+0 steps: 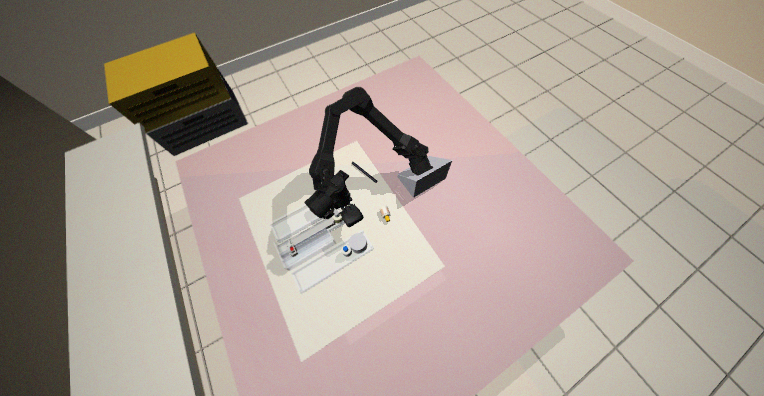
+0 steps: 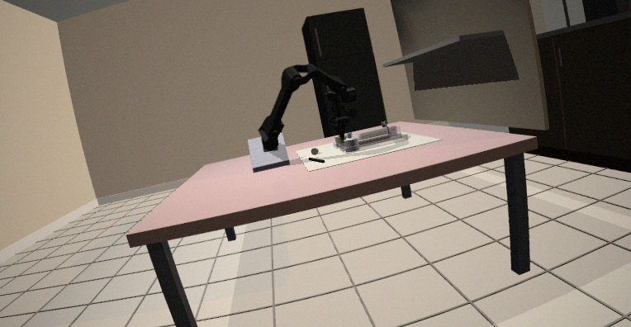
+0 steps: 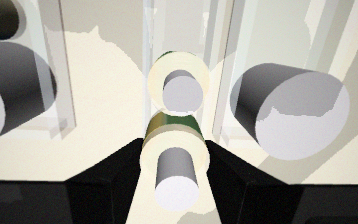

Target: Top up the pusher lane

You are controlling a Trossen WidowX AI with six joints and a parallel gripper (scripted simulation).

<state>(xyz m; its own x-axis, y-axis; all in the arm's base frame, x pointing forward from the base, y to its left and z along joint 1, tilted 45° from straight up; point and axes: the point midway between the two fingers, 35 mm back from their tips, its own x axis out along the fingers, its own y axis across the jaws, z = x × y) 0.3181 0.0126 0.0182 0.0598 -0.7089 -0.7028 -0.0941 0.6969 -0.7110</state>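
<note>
The clear lane rack lies 150 mm ahead of my gripper tip, 40 mm to the left of it and 30 mm below it. From my gripper tip the other things lie so: black stick: 140 mm behind, 140 mm to the right, 50 mm below.
</note>
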